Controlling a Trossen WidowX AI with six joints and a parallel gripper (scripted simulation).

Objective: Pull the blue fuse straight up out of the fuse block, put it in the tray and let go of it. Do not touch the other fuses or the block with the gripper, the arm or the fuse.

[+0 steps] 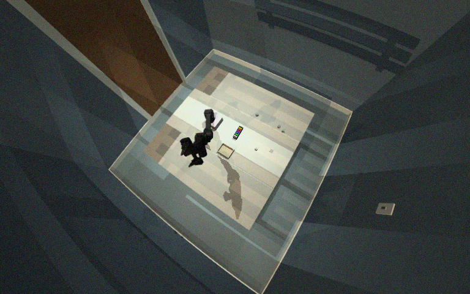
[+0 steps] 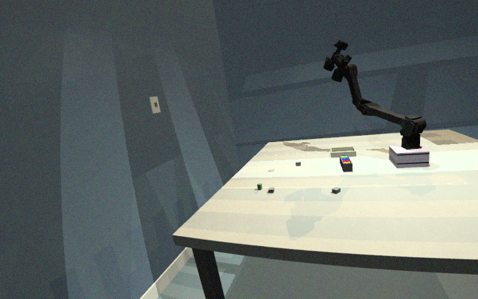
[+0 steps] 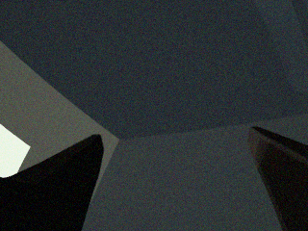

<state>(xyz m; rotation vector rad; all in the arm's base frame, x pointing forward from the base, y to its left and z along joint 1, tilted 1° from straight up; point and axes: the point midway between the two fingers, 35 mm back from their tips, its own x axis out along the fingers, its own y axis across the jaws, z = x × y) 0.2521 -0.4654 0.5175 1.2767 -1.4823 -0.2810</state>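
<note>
Now: the blue fuse 590 mm below my gripper tip, 490 mm to the left of it and 40 mm ahead of it. Also, from my gripper tip: tray 610 mm below, 280 mm to the left, 20 mm ahead.
</note>
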